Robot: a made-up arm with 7 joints. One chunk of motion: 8 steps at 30 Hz.
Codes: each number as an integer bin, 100 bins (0 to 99) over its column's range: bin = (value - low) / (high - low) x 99, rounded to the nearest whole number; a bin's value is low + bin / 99 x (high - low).
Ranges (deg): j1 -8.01..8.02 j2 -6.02..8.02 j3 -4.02..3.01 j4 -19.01..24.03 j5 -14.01..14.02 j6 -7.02..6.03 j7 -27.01..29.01
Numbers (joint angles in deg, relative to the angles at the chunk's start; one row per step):
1: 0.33 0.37 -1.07 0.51 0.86 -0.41 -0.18
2: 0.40 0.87 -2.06 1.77 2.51 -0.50 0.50
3: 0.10 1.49 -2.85 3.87 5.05 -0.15 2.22
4: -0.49 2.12 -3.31 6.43 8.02 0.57 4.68
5: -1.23 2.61 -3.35 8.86 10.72 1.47 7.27
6: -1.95 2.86 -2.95 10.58 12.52 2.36 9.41
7: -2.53 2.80 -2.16 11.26 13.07 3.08 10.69
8: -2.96 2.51 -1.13 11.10 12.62 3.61 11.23
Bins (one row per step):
1: 52 45 42 45 53 50 47
2: 52 49 28 48 58 49 49
3: 50 53 16 53 67 52 52
4: 46 57 10 59 78 58 56
5: 42 61 9 64 87 64 61
6: 37 63 15 68 94 71 64
7: 34 62 26 70 96 77 67
8: 31 60 41 69 94 81 68

